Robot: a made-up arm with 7 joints.
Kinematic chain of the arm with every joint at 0, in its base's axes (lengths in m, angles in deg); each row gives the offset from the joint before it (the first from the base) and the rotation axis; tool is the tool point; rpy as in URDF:
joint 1: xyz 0 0 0.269 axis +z
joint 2: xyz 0 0 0 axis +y
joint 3: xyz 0 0 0.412 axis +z
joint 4: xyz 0.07 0 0 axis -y
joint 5: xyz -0.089 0 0.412 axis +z
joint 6: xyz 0 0 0 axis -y
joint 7: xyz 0.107 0 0 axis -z
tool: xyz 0 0 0 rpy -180 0 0
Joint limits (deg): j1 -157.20..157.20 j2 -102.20..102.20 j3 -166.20..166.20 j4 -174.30..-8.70 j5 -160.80..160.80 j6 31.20..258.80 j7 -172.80..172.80
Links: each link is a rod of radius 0.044 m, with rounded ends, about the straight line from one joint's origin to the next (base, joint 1, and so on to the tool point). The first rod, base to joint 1, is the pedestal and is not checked.
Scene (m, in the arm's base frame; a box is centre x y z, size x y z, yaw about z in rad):
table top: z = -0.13
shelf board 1: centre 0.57 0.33 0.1 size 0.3 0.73 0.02 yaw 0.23
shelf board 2: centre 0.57 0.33 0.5 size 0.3 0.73 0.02 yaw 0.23
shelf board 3: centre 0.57 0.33 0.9 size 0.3 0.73 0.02 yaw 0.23
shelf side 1: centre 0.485 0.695 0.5 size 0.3 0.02 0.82 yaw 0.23
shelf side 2: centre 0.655 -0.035 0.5 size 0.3 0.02 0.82 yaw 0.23
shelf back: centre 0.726 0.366 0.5 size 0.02 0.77 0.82 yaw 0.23
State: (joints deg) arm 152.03 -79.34 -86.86 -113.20 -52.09 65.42 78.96
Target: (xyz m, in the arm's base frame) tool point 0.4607 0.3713 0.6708
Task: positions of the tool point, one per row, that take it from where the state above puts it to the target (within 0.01 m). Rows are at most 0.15 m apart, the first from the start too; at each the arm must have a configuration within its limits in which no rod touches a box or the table.
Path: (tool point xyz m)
1: 0.4196 0.3657 0.3183
2: 0.3413 0.3474 0.3187
3: 0.2644 0.3192 0.3144
4: 0.2840 0.3393 0.4254
5: 0.2770 0.3410 0.5476
6: 0.2448 0.3207 0.6708
7: 0.3521 0.3545 0.6782
8: 0.4607 0.3713 0.6708

